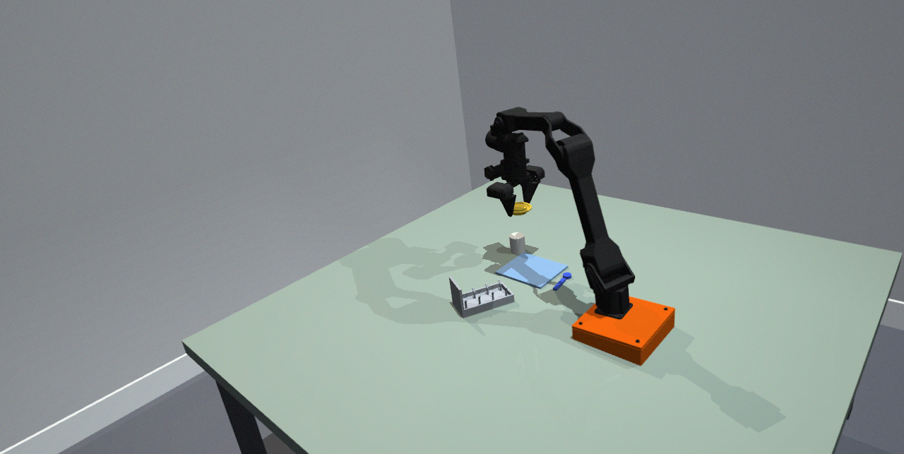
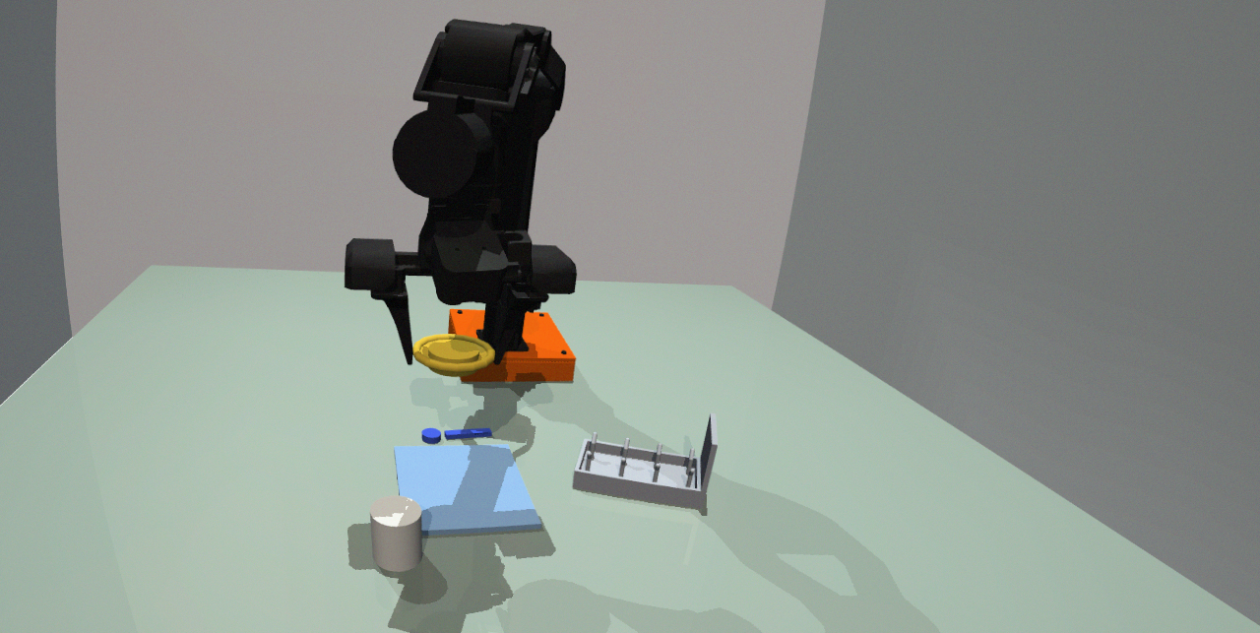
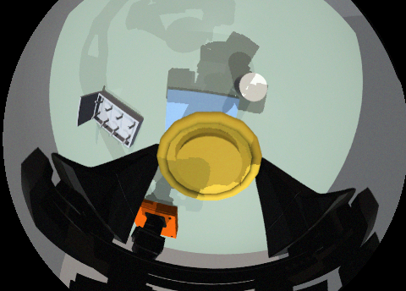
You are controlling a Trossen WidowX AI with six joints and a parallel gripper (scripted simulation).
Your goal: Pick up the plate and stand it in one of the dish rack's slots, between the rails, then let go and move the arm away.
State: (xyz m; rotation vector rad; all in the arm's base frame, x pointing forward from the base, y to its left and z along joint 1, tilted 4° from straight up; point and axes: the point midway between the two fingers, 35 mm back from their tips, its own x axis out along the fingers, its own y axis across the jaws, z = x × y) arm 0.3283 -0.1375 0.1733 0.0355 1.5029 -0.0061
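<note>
My gripper tip is 30 mm past the grey dish rack, 220 mm to the right of it and 140 mm above it. The rest, counted from my gripper tip: white cylinder (50 mm ahead, 60 mm to the right, 140 mm below); yellow plate (10 mm above); light blue mat (40 mm behind, 20 mm to the left, 160 mm below).
</note>
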